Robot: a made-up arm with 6 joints. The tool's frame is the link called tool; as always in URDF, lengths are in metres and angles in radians. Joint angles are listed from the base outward. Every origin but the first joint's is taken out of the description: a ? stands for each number. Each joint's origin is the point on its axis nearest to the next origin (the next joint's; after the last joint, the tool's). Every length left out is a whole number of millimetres.
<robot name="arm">
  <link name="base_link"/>
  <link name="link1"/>
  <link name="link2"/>
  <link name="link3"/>
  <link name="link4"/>
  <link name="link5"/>
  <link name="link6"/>
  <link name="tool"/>
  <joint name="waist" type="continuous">
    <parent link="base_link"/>
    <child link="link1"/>
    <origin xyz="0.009 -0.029 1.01"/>
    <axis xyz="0 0 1"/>
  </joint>
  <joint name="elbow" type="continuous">
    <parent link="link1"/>
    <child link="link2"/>
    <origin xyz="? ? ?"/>
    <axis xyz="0 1 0"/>
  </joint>
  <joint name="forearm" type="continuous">
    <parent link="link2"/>
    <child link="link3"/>
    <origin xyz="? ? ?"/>
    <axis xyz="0 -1 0"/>
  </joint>
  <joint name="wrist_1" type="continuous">
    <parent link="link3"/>
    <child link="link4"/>
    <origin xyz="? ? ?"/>
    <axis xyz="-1 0 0"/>
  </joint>
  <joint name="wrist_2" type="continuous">
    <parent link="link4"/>
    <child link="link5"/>
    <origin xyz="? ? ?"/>
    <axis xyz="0 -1 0"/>
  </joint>
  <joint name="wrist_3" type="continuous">
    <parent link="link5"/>
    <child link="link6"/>
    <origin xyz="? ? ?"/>
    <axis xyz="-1 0 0"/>
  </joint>
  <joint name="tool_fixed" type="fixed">
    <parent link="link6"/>
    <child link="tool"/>
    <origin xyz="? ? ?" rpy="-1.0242 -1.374 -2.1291"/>
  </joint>
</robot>
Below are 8 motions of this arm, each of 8 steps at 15 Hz.
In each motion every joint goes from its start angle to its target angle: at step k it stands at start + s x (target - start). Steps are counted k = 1, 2, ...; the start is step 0. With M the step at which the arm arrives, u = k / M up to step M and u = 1 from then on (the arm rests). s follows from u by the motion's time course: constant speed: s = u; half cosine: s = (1 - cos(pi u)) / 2; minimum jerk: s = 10 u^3 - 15 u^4 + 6 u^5.
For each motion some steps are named. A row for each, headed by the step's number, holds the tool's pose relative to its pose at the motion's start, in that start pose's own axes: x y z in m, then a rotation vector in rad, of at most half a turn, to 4 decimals.
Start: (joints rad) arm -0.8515 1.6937 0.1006 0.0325 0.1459 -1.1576
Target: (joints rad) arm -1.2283 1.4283 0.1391 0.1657 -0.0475 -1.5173
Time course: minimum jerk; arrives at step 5
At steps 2, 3, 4, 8:
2: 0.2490 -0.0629 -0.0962 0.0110 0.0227 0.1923
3: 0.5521 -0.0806 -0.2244 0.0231 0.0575 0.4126
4: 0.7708 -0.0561 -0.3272 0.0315 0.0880 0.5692
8: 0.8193 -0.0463 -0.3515 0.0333 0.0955 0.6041

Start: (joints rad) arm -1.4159 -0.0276 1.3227 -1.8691 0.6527 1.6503
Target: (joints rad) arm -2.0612 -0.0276 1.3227 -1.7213 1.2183 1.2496
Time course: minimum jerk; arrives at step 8
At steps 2, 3, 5, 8:
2: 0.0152 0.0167 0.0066 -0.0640 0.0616 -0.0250
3: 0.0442 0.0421 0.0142 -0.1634 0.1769 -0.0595
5: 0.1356 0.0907 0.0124 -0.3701 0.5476 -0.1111
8: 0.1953 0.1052 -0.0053 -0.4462 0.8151 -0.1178

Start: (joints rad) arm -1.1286 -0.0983 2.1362 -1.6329 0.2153 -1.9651
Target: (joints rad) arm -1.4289 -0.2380 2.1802 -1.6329 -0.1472 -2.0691
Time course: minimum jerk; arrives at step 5
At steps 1, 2, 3, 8:
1: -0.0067 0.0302 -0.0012 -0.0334 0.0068 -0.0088
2: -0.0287 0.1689 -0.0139 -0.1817 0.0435 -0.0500
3: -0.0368 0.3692 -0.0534 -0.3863 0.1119 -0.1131
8: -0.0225 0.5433 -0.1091 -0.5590 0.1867 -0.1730

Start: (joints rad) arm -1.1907 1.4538 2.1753 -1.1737 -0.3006 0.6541
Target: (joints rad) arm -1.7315 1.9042 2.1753 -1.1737 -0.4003 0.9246
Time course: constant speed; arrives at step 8
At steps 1, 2, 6, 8:
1: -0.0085 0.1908 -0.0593 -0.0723 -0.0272 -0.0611
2: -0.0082 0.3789 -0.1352 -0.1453 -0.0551 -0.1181
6: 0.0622 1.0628 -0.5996 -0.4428 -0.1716 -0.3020
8: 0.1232 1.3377 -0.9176 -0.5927 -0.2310 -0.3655

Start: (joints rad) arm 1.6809 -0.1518 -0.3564 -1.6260 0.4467 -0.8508
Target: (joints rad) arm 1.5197 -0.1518 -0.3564 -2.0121 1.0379 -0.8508
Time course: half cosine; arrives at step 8
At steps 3, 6, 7, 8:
3: 0.0547 -0.0702 0.0248 0.1513 0.1731 0.1310
6: 0.1622 -0.1781 0.0409 0.3939 0.5094 0.3412
7: 0.1840 -0.1966 0.0401 0.4376 0.5808 0.3796
8: 0.1917 -0.2028 0.0395 0.4526 0.6062 0.3927

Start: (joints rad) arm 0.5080 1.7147 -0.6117 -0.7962 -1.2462 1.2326
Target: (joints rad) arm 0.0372 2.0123 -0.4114 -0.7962 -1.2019 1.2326
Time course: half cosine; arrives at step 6
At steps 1, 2, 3, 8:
1: 0.0055 0.0276 -0.0131 0.0272 0.0136 0.0002
2: 0.0199 0.1049 -0.0424 0.1019 0.0502 0.0005
3: 0.0386 0.2126 -0.0669 0.2044 0.0986 0.0000
8: 0.0783 0.4226 -0.0611 0.4115 0.1901 -0.0047

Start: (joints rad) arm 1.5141 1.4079 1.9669 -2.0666 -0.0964 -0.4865
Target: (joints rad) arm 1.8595 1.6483 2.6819 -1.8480 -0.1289 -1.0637
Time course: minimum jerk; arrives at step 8
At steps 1, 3, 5, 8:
1: -0.0100 0.0096 -0.0036 -0.0024 -0.0093 0.0080
3: -0.1700 0.1555 -0.0824 -0.0461 -0.1562 0.1414
5: -0.4253 0.3566 -0.3048 -0.1404 -0.4002 0.3847
8: -0.5577 0.4420 -0.4857 -0.2078 -0.5428 0.5389

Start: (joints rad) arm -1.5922 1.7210 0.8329 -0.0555 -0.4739 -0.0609
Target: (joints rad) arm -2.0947 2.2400 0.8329 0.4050 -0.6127 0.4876
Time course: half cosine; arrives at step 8
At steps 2, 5, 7, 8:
2: -0.0875 0.2017 0.1257 -0.0544 -0.0851 -0.0728
5: -0.6016 0.8432 0.4658 -0.1027 -0.4610 -0.3277
7: -0.9396 1.0610 0.5642 -0.0303 -0.6526 -0.4446
8: -0.9899 1.0849 0.5746 -0.0150 -0.6783 -0.4606

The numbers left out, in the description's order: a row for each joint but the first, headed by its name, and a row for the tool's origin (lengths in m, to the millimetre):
elbow: 0.163 -0.012 0
forearm: -0.008 0 1.237
wrist_1: 1.115 0 0.257
wrist_2: 0 -0.005 0.025
wrist_3: 0.162 0 0
tool: 0 0.007 -0.022

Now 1 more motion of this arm.
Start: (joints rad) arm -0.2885 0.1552 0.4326 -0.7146 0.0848 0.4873
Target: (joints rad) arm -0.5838 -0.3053 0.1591 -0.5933 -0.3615 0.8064
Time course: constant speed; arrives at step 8
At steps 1, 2, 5, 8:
1: 0.0774 0.0262 -0.0606 0.0022 -0.0174 -0.0664
2: 0.1499 0.0483 -0.1260 0.0036 -0.0359 -0.1331
5: 0.3342 0.0902 -0.3453 0.0021 -0.0995 -0.3337
8: 0.4645 0.0962 -0.5884 -0.0069 -0.1768 -0.5321

